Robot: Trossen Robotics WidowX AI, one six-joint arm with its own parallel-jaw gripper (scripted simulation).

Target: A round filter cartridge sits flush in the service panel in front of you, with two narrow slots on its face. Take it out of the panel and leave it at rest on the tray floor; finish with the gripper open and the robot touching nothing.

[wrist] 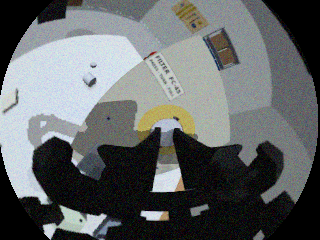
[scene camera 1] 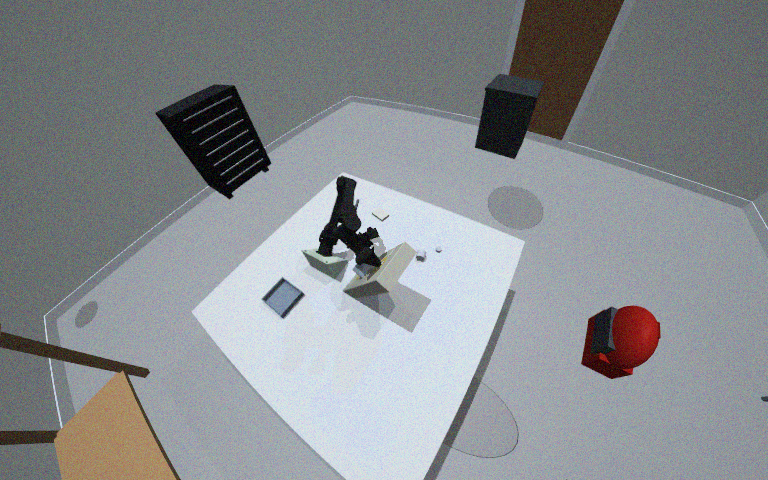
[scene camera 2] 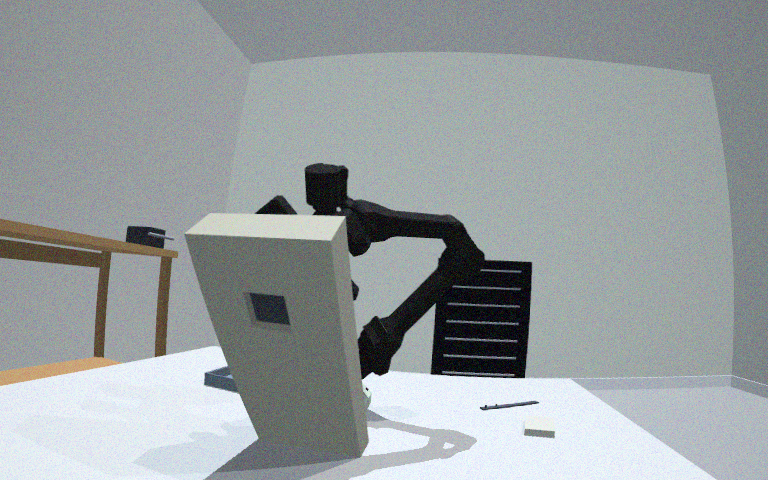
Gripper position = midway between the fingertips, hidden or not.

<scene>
I see my gripper (scene camera 2: 283, 288) and a service panel (scene camera 2: 278, 291).
My gripper shows as well in the wrist view (wrist: 166, 129) and in scene camera 1 (scene camera 1: 381, 266). The service panel shows as well in the wrist view (wrist: 182, 80) and in scene camera 1 (scene camera 1: 396, 260).
</scene>
